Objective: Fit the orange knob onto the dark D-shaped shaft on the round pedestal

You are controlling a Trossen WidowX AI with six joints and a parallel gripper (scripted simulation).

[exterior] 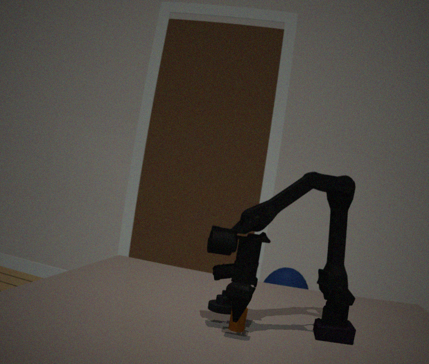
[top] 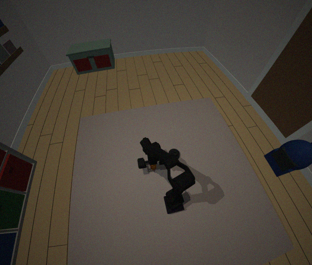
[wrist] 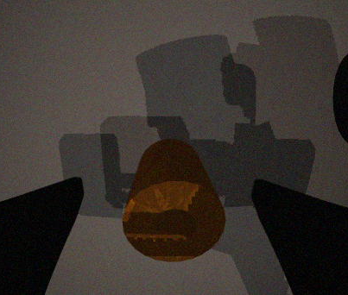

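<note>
My gripper tip is right at the orange knob. Also, from my gripper tip: dark round pedestal 150 mm to the right, 90 mm ahead.
</note>
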